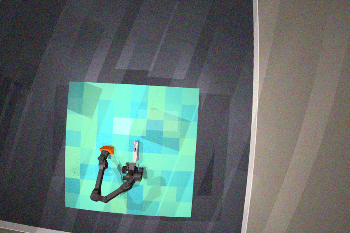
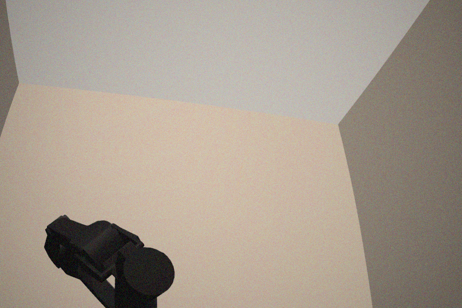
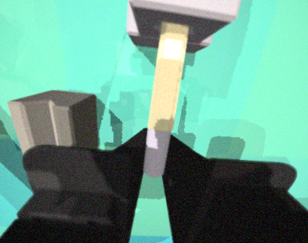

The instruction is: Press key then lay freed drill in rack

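My gripper tip is 10 mm short of the drill, 50 mm to the right of it and 30 mm below it.
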